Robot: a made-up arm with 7 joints. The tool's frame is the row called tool. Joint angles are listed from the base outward. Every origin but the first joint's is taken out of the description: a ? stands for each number. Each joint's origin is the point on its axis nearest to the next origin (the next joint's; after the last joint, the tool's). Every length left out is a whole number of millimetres.
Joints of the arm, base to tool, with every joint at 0 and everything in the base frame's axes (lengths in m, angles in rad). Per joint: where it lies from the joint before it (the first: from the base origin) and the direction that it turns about. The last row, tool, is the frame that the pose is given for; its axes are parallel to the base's.
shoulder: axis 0 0 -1 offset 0.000 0.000 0.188
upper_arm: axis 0 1 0 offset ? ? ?
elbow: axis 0 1 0 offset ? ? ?
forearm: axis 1 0 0 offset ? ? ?
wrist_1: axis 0 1 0 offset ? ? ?
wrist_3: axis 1 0 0 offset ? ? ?
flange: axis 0 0 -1 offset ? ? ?
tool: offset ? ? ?
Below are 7 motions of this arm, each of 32 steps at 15 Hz.
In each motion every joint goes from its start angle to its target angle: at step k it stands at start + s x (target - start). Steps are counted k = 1, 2, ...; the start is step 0. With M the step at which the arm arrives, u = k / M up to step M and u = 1 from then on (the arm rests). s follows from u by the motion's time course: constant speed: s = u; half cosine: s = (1 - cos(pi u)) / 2; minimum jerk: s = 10 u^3 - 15 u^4 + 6 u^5.
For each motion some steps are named. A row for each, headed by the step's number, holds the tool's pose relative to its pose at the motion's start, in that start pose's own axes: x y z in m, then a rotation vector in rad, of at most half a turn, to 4 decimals.
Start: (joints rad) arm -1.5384 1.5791 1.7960 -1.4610 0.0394 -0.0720 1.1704
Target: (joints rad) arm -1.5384 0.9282 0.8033 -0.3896 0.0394 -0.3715 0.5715
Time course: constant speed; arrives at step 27
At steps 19, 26, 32:
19: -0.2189 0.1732 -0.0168 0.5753 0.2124 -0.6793
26: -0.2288 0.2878 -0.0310 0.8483 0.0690 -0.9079
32: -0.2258 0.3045 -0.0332 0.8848 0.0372 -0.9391

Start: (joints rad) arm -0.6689 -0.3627 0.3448 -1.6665 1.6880 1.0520 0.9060
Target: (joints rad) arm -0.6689 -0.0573 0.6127 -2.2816 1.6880 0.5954 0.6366
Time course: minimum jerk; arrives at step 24
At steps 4, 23, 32:
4: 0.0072 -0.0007 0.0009 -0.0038 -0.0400 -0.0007
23: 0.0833 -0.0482 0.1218 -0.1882 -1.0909 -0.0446
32: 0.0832 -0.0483 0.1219 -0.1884 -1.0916 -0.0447

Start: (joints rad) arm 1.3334 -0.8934 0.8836 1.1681 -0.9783 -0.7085 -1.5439
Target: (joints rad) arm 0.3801 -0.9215 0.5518 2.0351 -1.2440 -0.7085 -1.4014
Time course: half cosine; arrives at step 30
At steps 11, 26, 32:
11: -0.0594 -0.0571 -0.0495 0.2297 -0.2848 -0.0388
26: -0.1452 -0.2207 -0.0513 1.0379 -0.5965 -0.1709
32: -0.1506 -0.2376 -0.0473 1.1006 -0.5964 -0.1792

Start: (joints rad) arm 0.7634 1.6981 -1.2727 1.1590 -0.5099 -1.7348 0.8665
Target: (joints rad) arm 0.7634 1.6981 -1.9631 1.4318 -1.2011 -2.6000 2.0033
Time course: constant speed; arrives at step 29
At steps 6, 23, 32:
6: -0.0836 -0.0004 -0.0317 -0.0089 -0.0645 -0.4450
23: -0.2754 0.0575 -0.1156 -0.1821 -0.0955 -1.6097
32: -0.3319 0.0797 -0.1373 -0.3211 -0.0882 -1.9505

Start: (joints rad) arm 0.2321 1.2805 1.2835 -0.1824 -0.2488 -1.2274 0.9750
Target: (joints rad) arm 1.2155 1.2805 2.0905 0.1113 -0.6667 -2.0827 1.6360
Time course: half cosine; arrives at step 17
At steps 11, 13, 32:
11: 0.1481 0.0880 -0.0645 0.4850 -0.1298 -0.2321
13: 0.1839 0.1181 -0.0688 0.5967 -0.1554 -0.3000
32: 0.2173 0.1465 -0.0672 0.7012 -0.1781 -0.3673

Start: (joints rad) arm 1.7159 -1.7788 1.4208 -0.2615 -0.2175 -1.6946 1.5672
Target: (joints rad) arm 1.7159 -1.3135 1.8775 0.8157 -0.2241 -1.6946 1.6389
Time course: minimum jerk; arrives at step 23
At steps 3, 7, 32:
3: 0.0007 0.0037 -0.0033 0.0019 0.0199 0.0146
7: 0.0032 0.0336 -0.0280 0.0051 0.1830 0.1410
32: -0.0106 0.1395 -0.0749 -0.3852 0.8971 0.9084

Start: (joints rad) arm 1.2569 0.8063 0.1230 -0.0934 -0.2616 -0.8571 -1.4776
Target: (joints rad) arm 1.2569 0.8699 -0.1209 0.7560 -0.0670 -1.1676 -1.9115
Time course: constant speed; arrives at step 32
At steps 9, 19, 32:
9: 0.0226 -0.0111 -0.0481 0.0493 -0.1438 0.0911
19: 0.0582 -0.0294 -0.1017 0.0614 -0.3153 0.2112
32: 0.1219 -0.0633 -0.1630 0.0029 -0.5420 0.3882

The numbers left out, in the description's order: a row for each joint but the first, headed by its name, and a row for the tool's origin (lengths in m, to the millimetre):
upper_arm: -0.259 -0.004 0.000
elbow: 0.017 0.000 0.082
forearm: -0.040 0.000 0.045
wrist_1: 0.000 0.078 -0.248
wrist_3: -0.051 0.000 0.320
flange: 0.000 -0.175 -0.213
tool: -0.134 -0.064 0.000

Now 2 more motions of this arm.
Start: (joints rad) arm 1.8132 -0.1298 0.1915 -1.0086 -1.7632 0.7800 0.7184
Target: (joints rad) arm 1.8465 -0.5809 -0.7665 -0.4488 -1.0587 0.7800 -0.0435
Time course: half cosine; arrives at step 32
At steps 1, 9, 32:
1: 0.0000 -0.0001 -0.0010 -0.0020 -0.0025 0.0013
9: 0.0112 -0.0131 -0.0767 -0.1419 -0.1857 0.0973
32: 0.2929 -0.1123 -0.2756 -0.5832 -0.9400 0.5661

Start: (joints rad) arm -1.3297 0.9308 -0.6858 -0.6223 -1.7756 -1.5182 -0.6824
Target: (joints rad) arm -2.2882 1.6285 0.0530 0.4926 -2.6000 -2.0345 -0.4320
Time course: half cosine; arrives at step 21
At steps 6, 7, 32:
6: -0.0441 0.0342 -0.0814 0.2348 0.0873 -0.0503
7: -0.0517 0.0344 -0.1036 0.2954 0.1208 -0.0474
32: 0.1766 -0.2316 -0.2659 0.1314 0.2808 0.2535

